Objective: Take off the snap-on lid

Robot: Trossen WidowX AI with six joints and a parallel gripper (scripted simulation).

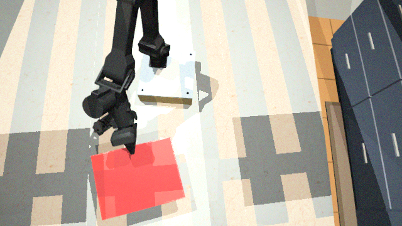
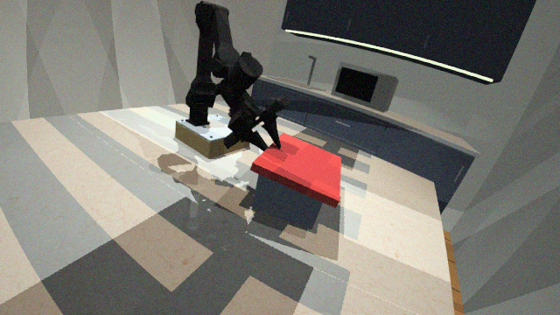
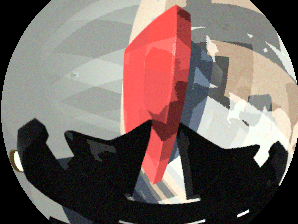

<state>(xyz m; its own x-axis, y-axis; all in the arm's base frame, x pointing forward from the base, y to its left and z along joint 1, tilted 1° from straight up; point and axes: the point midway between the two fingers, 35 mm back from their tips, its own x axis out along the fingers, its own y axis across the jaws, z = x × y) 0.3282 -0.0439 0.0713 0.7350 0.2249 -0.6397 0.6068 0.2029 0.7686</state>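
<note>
The red lid lies 70 mm ahead of my gripper tip and 20 mm to the left of it. The rest, counted from my gripper tip: storage box: 70 mm ahead, 60 mm below, 20 mm to the left.
</note>
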